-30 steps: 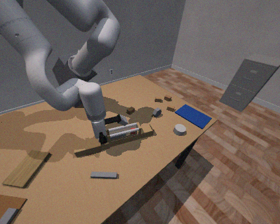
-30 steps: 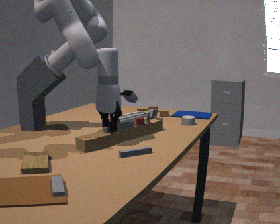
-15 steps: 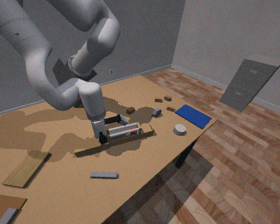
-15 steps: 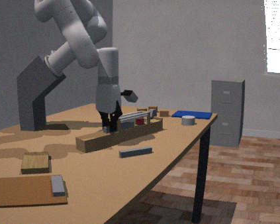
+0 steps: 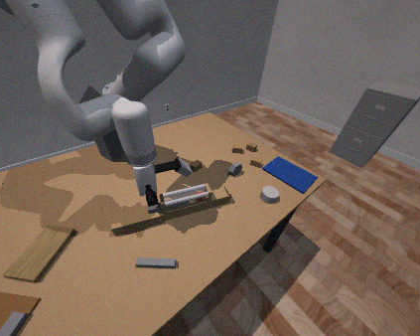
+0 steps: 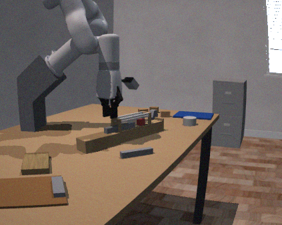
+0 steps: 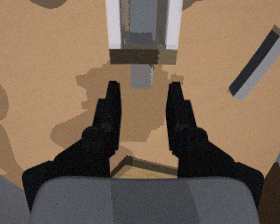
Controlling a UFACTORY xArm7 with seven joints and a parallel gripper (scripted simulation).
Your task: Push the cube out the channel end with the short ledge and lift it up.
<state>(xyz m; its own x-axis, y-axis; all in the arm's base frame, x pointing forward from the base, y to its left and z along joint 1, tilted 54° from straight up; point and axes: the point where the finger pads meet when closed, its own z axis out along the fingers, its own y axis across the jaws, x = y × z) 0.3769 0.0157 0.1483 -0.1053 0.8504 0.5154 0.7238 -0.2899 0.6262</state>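
My hand is 16 cm short of the grey bar and 11 cm above it. The rest, counted from my hand: wooden plank 33 cm to the right, 11 cm below, 7 cm ahead; then long wooden base 11 cm to the left, 7 cm below, 2 cm behind; then red cube 16 cm to the left, 6 cm below, 2 cm behind.
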